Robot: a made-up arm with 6 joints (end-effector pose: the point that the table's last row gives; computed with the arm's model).
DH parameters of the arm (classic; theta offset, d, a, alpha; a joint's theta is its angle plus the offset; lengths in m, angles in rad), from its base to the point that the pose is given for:
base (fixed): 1.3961 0 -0.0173 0
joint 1: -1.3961 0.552 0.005 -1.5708
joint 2: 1.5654 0 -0.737 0
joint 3: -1.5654 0.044 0 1.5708
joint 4: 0 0.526 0.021 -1.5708
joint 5: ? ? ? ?
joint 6: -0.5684 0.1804 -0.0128 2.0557
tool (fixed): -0.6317 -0.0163 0 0
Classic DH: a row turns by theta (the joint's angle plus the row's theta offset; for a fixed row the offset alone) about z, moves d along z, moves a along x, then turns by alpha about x.
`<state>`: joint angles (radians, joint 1 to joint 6).
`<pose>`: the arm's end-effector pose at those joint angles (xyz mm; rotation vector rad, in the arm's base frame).
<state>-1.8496 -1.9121 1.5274 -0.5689 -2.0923 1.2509</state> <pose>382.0 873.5 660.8 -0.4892 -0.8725 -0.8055</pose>
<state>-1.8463 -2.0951 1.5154 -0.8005 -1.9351 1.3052</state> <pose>414.0 876.7 508.3 -0.5996 -1.0165 -0.9954</pose>
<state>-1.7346 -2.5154 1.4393 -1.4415 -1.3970 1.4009</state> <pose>351.9 864.8 201.9 -0.4891 -1.8296 -1.0776</pose>
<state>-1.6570 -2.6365 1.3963 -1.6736 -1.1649 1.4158</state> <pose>268.3 876.7 116.5 -0.2617 -2.1855 -0.8824</pose>
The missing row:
joint 5: 0 0.001 0.023 1.5708
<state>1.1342 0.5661 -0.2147 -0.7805 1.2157 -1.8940</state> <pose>401.0 596.5 1643.1 0.2218 -1.3374 -1.3196</pose>
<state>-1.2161 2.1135 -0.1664 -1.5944 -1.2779 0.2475</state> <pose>593.7 -1057.9 -64.7 0.4119 -0.1418 -2.0970</pose>
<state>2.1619 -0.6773 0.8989 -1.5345 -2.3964 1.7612</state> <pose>82.9 -421.0 1507.5 0.0415 -0.3559 1.8170</pose>
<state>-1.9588 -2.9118 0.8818 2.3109 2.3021 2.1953</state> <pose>329.0 354.6 -426.1 -1.0435 -0.0241 2.2785</pose>
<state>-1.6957 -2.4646 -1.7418 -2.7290 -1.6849 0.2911</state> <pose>100.2 48.0 -417.2 -0.3374 0.6997 -1.7881</pose>
